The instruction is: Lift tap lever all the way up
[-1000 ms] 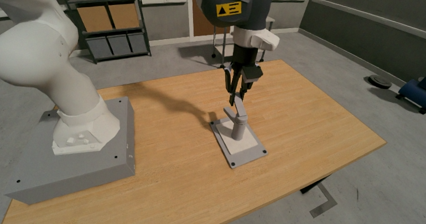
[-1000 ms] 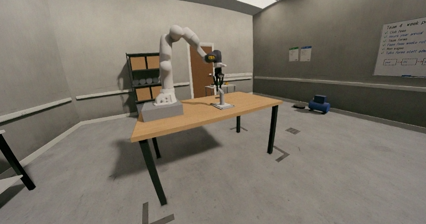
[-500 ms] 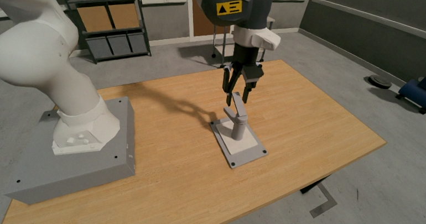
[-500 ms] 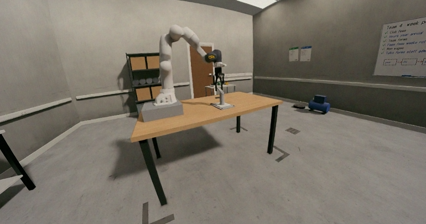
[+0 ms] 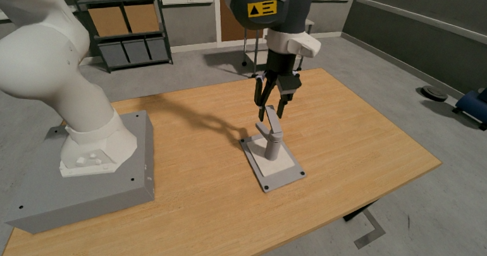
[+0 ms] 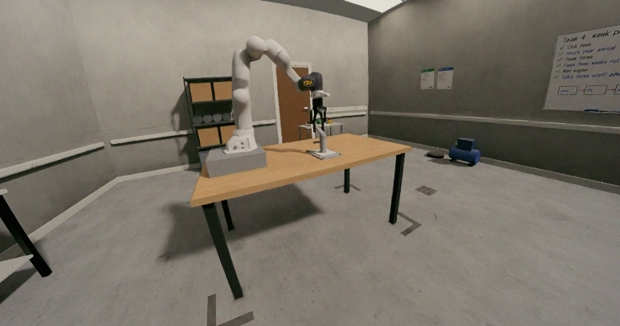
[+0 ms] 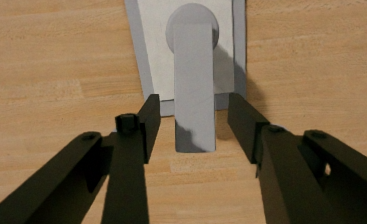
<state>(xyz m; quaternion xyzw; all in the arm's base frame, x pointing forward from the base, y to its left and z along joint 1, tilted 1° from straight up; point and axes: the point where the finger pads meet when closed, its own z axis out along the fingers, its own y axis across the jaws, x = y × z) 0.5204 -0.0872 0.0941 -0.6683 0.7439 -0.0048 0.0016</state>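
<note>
My gripper is now 2 cm to the left of the lever and 2 cm above it. Round my hand: tap: 7 cm below, 4 cm to the right.
</note>
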